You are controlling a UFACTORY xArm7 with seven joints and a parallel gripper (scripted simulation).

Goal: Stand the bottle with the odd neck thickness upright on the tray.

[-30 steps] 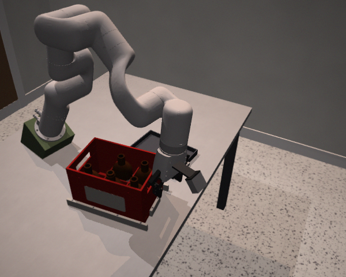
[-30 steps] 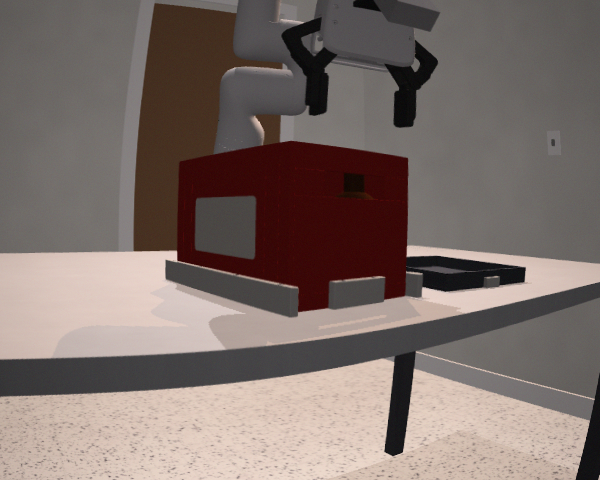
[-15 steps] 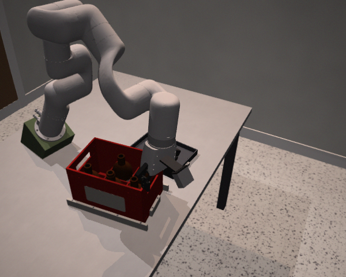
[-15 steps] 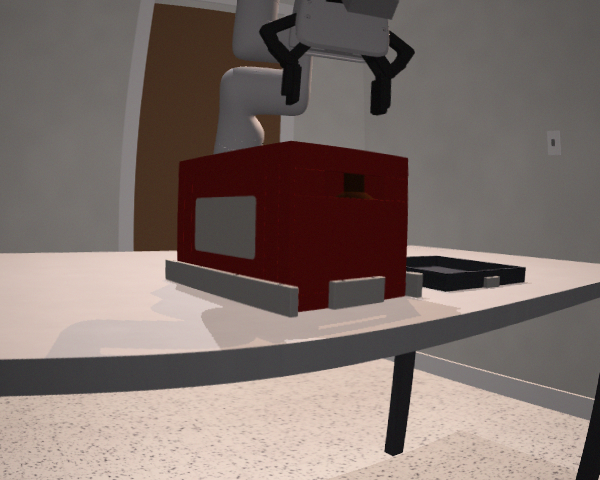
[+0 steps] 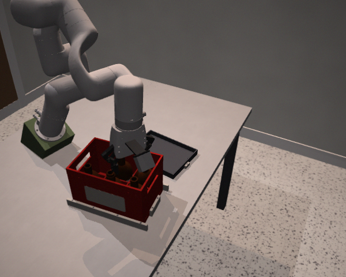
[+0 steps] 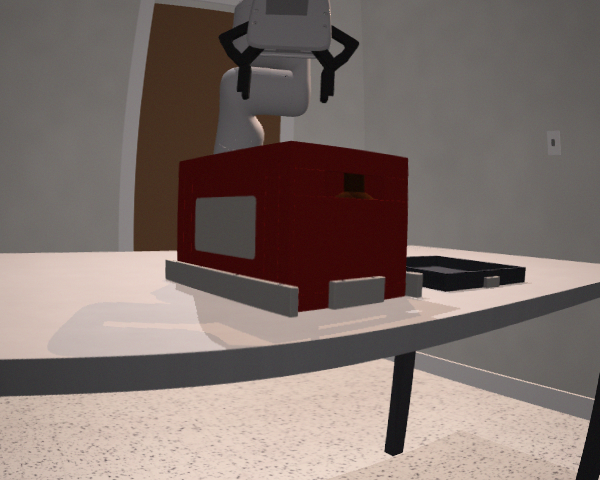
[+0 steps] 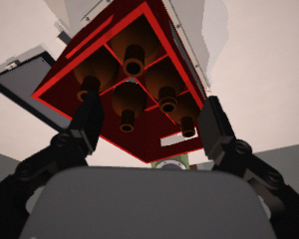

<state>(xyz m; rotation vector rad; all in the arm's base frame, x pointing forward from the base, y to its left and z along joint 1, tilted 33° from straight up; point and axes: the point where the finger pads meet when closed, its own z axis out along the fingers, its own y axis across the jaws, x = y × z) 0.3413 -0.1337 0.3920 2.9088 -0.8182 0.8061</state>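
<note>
Now: hand 90 mm past the red crate, 60 mm to the right of it and 160 mm above it. From my hand the other things lie so: black tray 40 mm behind, 350 mm to the left, 230 mm below.
</note>
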